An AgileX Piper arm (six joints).
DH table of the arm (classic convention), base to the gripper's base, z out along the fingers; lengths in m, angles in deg. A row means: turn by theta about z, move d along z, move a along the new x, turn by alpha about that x. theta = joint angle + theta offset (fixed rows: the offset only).
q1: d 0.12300, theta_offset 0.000, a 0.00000, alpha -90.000
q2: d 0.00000, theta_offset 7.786, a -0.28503, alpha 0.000
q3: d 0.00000, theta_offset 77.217, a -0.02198, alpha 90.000
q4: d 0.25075, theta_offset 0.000, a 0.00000, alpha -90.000
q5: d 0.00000, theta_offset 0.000, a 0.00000, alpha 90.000
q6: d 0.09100, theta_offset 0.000, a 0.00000, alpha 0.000
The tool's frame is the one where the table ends.
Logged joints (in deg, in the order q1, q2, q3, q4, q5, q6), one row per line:
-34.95, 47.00, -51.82, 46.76, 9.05, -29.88
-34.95, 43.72, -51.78, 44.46, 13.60, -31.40
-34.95, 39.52, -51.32, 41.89, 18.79, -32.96
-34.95, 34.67, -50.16, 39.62, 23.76, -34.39
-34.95, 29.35, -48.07, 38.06, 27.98, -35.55
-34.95, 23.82, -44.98, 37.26, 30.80, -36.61
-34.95, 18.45, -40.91, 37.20, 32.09, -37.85
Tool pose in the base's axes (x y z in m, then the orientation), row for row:
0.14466, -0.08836, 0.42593, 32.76, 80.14, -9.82
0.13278, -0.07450, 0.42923, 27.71, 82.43, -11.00
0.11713, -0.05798, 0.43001, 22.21, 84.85, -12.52
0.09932, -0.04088, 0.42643, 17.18, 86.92, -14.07
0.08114, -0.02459, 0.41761, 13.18, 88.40, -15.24
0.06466, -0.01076, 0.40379, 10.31, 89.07, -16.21
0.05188, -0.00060, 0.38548, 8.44, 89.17, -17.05
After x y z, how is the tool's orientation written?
As a rotation vector, in degrees.
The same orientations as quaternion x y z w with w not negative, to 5 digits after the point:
0.25912, 0.63388, -0.07767, 0.72458
0.21891, 0.65121, -0.08690, 0.72142
0.17508, 0.66886, -0.09869, 0.71571
0.13507, 0.68338, -0.11062, 0.70888
0.10339, 0.69343, -0.11955, 0.70298
0.08079, 0.69792, -0.12702, 0.70017
0.06612, 0.69861, -0.13358, 0.69981

